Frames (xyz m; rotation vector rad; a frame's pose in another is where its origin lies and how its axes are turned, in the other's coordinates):
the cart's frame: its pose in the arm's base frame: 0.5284 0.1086 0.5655 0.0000 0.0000 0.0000
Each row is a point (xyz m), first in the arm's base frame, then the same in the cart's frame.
Working: the arm's base frame: its pose in the cart's frame: -0.5284 -0.1086 -0.5655 0.0000 0.0000 0.0000

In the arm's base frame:
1: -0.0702 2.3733 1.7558
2: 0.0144 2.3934 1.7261
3: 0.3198 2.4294 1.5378
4: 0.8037 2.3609 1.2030
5: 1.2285 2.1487 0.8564
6: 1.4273 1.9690 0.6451
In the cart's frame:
1: -0.5986 2.2647 1.1903
2: -0.5140 2.2848 1.1606
3: -0.2086 2.3208 0.9723
4: 0.2753 2.2523 0.6375
5: 0.7001 2.0401 0.2909
6: 0.8989 1.8604 0.0796

